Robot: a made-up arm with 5 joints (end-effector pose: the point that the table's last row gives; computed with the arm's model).
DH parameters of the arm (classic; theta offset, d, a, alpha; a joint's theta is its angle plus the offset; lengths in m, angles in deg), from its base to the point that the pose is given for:
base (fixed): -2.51 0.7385 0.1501 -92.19
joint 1: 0 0.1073 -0.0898 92.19
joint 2: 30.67 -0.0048 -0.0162 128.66
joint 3: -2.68 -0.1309 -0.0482 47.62
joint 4: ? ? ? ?
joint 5: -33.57 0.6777 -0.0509 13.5
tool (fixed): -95.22 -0.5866 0 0
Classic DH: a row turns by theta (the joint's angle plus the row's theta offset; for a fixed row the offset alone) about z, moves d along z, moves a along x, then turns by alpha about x.
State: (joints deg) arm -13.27 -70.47 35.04 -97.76 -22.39
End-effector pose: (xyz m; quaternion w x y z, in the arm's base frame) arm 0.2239 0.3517 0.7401 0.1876 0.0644 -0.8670 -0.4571
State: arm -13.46 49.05 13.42 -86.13 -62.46
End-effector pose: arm -0.2975 0.1052 0.7233 0.5655 0.8033 -0.1780 -0.0575
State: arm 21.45 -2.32 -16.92 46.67 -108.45
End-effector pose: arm 0.2838 0.2170 0.8916 0.0818 -0.1811 0.8491 0.4894
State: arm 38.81 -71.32 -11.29 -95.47 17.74
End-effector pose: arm 0.0978 0.3240 0.8328 0.8581 -0.2309 -0.3099 -0.3382
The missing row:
joint 4: 13.62 -0.0913 0.0696 83.28
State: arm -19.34 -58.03 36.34 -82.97 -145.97
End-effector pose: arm 0.0245 0.4559 0.9193 0.3683 -0.8259 0.4092 0.1218
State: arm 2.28 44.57 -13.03 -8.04 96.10
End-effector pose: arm -0.1568 0.0361 0.9021 0.6291 -0.5287 -0.5087 0.2568
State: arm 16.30 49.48 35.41 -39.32 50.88
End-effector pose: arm -0.1351 0.0883 0.8196 0.7733 -0.0192 -0.6170 -0.1446
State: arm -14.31 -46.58 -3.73 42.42 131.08
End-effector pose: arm 0.0830 0.3204 0.9354 0.5123 -0.5395 0.4577 -0.4868
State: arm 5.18 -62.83 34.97 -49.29 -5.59
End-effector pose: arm 0.2404 0.2618 0.7509 0.1086 -0.2993 -0.7262 -0.6093
